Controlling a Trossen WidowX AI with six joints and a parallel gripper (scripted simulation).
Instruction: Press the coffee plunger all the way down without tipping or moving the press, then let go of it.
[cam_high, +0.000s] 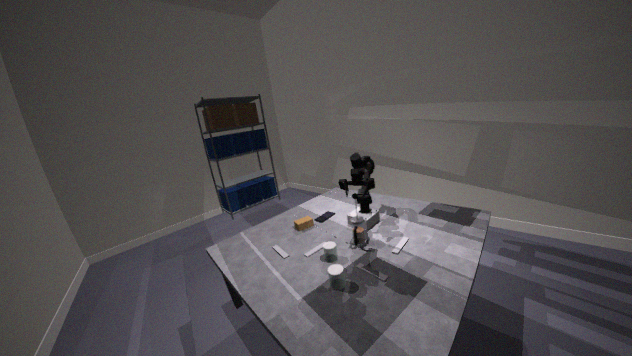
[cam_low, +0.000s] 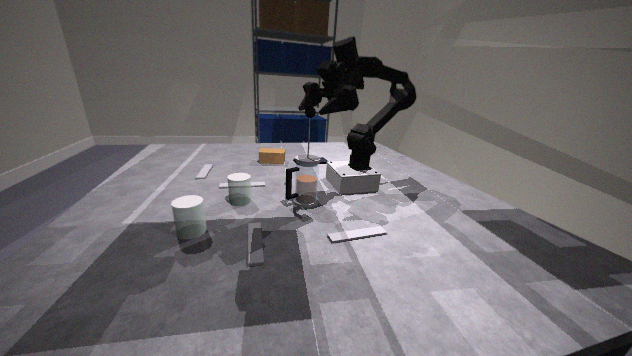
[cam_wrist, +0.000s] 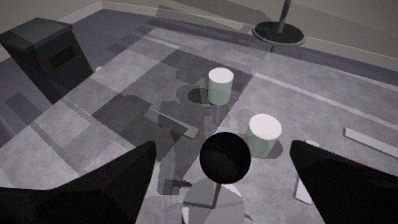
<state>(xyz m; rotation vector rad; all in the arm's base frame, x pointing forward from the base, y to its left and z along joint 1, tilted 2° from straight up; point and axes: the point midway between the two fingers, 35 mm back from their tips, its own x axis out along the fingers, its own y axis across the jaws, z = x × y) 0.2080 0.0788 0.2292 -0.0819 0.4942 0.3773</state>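
Now: the coffee press 1 cm ahead of my gripper tip and 14 cm below it. The rest, counted from my gripper tip: orange block (2 cm ahead, 42 cm to the right, 25 cm below).
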